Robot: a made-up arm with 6 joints. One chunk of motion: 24 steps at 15 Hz.
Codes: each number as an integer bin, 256 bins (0 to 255) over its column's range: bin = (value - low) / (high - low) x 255, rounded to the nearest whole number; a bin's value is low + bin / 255 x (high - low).
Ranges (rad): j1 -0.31..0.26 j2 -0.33..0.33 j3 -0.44..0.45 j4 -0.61..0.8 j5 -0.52..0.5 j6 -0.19..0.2
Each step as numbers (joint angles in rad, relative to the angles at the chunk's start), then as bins.
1 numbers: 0.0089 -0.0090 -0.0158 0.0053 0.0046 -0.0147
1 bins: 143 124 122 111 131 115
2 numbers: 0.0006 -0.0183 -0.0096 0.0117 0.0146 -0.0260
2 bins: 139 120 123 112 134 107
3 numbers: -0.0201 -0.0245 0.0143 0.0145 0.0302 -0.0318
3 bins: 130 118 130 113 138 103
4 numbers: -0.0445 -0.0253 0.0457 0.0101 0.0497 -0.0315
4 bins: 119 118 139 112 142 104
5 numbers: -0.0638 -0.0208 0.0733 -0.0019 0.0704 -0.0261
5 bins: 110 119 147 110 148 107
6 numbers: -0.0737 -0.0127 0.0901 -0.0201 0.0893 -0.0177
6 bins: 106 123 152 107 152 113
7 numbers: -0.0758 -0.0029 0.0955 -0.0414 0.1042 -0.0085
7 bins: 105 126 153 103 156 119
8 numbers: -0.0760 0.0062 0.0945 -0.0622 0.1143 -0.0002
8 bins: 105 130 153 99 159 124
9 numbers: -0.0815 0.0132 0.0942 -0.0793 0.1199 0.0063
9 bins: 102 133 153 96 160 128
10 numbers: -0.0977 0.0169 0.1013 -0.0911 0.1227 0.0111
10 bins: 95 134 155 94 161 131
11 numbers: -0.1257 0.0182 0.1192 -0.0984 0.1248 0.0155
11 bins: 82 135 160 93 161 134
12 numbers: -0.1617 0.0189 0.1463 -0.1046 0.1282 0.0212
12 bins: 66 135 168 91 162 138
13 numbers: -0.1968 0.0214 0.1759 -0.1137 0.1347 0.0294
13 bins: 51 136 176 90 164 143
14 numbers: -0.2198 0.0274 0.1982 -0.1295 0.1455 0.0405
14 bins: 40 138 183 87 166 151
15 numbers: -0.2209 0.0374 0.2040 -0.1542 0.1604 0.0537
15 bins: 40 142 185 82 170 159
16 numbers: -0.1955 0.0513 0.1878 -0.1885 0.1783 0.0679
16 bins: 51 147 180 76 175 169
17 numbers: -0.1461 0.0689 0.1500 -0.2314 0.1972 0.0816
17 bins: 73 154 169 68 179 178
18 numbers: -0.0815 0.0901 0.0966 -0.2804 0.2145 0.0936
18 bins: 102 162 154 60 184 185
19 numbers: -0.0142 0.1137 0.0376 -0.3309 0.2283 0.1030
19 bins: 132 171 137 50 187 192
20 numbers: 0.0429 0.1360 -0.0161 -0.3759 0.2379 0.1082
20 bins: 158 180 121 42 189 195
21 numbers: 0.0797 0.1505 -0.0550 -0.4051 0.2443 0.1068
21 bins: 174 186 110 37 191 194
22 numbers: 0.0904 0.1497 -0.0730 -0.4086 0.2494 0.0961
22 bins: 179 185 105 36 192 187
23 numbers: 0.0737 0.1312 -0.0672 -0.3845 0.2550 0.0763
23 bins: 172 178 107 41 194 174
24 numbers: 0.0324 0.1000 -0.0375 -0.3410 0.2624 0.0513
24 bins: 153 166 115 49 196 158
